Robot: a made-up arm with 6 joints. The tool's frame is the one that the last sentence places.
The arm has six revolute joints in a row. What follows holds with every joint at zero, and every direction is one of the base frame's. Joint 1 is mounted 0.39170 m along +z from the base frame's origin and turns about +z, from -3.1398 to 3.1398 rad. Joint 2 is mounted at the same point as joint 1 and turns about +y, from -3.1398 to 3.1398 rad. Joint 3 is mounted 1.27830 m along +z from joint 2 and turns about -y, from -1.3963 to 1.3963 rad. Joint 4 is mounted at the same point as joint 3 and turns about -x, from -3.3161 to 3.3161 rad. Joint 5 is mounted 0.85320 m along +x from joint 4 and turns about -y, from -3.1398 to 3.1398 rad. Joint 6 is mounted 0.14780 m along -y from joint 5 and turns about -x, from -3.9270 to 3.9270 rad. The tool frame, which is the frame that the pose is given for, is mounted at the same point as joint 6; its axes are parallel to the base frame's.
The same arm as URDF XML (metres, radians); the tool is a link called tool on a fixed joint. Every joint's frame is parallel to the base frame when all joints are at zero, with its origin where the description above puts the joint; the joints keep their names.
<robot name="arm">
  <link name="base"/>
  <link name="link1"/>
  <link name="link2"/>
  <link name="link3"/>
  <link name="link4"/>
  <link name="link5"/>
  <link name="link6"/>
  <link name="tool"/>
  <joint name="joint 1" type="revolute">
    <parent link="base"/>
    <child link="link1"/>
    <origin xyz="0 0 0.3917" rpy="0 0 0"/>
    <axis xyz="0 0 1"/>
    <limit lower="-3.1398" upper="3.1398"/>
  </joint>
  <joint name="joint 2" type="revolute">
    <parent link="link1"/>
    <child link="link2"/>
    <origin xyz="0 0 0" rpy="0 0 0"/>
    <axis xyz="0 1 0"/>
    <limit lower="-3.1398" upper="3.1398"/>
  </joint>
  <joint name="joint 3" type="revolute">
    <parent link="link2"/>
    <child link="link3"/>
    <origin xyz="0 0 1.2783" rpy="0 0 0"/>
    <axis xyz="0 -1 0"/>
    <limit lower="-1.3963" upper="1.3963"/>
  </joint>
  <joint name="joint 4" type="revolute">
    <parent link="link3"/>
    <child link="link4"/>
    <origin xyz="0 0 0" rpy="0 0 0"/>
    <axis xyz="-1 0 0"/>
    <limit lower="-3.3161" upper="3.3161"/>
  </joint>
  <joint name="joint 5" type="revolute">
    <parent link="link4"/>
    <child link="link5"/>
    <origin xyz="0.8532 0 0" rpy="0 0 0"/>
    <axis xyz="0 -1 0"/>
    <limit lower="-3.1398" upper="3.1398"/>
  </joint>
  <joint name="joint 6" type="revolute">
    <parent link="link5"/>
    <child link="link6"/>
    <origin xyz="0 -0.1478 0" rpy="0 0 0"/>
    <axis xyz="-1 0 0"/>
    <limit lower="-3.927" upper="3.927"/>
  </joint>
  <joint name="tool_joint" type="fixed">
    <parent link="link6"/>
    <child link="tool"/>
    <origin xyz="0 0 0" rpy="0 0 0"/>
  </joint>
</robot>

